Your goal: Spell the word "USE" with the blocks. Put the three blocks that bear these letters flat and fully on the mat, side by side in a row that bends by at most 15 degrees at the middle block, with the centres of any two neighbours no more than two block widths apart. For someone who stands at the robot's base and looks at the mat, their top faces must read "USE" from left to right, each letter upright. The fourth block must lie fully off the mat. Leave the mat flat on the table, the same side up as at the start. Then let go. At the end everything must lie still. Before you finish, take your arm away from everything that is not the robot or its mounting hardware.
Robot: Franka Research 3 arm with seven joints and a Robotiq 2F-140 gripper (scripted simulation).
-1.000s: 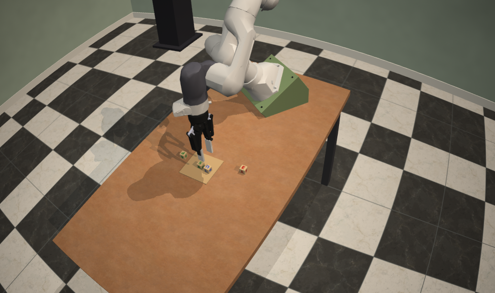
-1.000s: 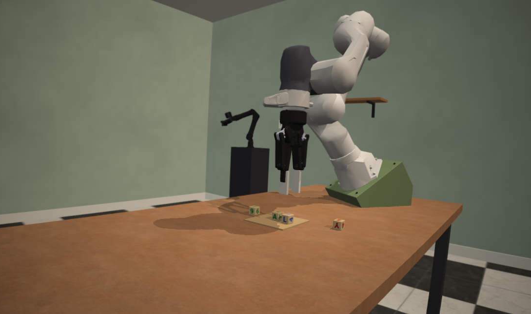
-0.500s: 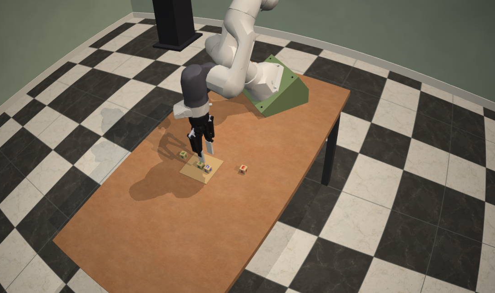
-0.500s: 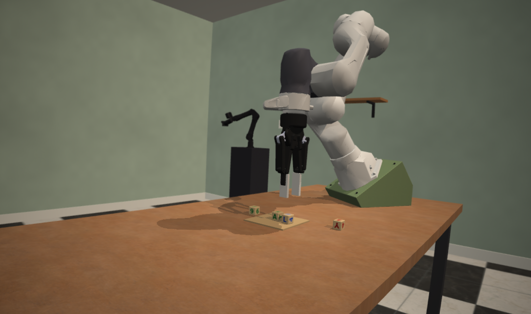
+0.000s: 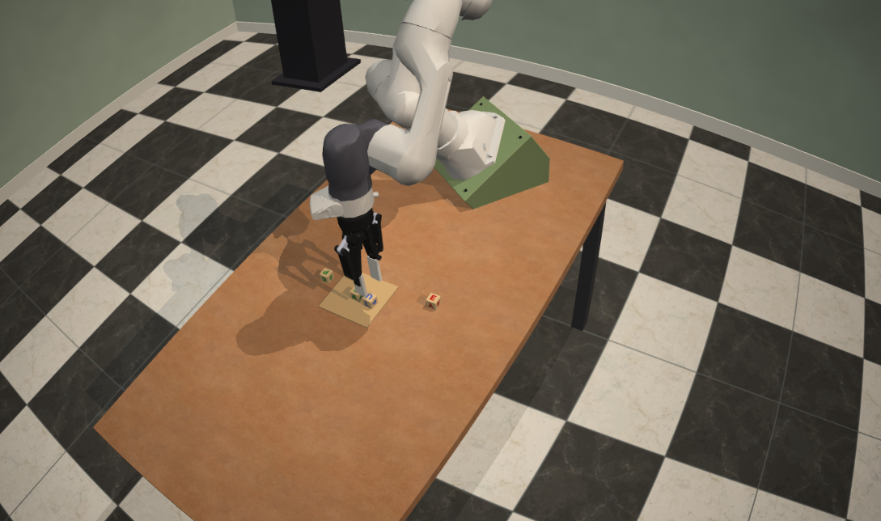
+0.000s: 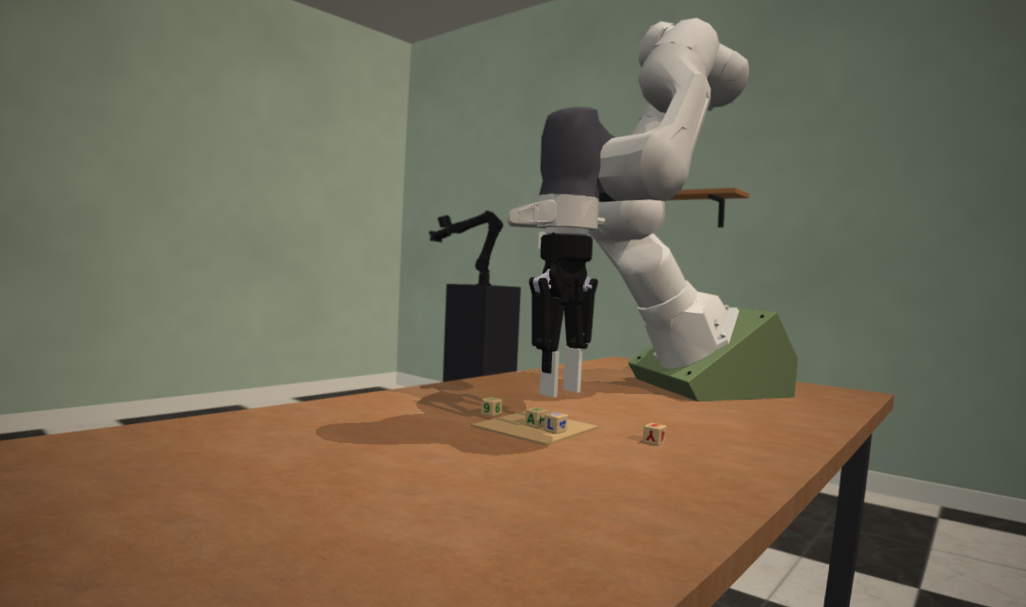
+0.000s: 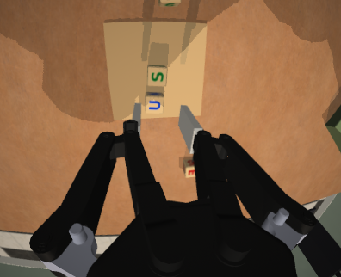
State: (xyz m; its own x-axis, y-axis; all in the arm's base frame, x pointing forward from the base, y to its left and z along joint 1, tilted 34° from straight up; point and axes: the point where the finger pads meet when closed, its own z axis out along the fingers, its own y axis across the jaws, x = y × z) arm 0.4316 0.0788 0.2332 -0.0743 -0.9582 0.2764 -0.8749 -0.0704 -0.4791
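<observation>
The U block is 8 cm below my hand. Also, from my hand: E block: 13 cm to the left, 8 cm below, 6 cm behind; mat: 9 cm below, 4 cm to the right; S block: 8 cm below, 4 cm to the right.
</observation>
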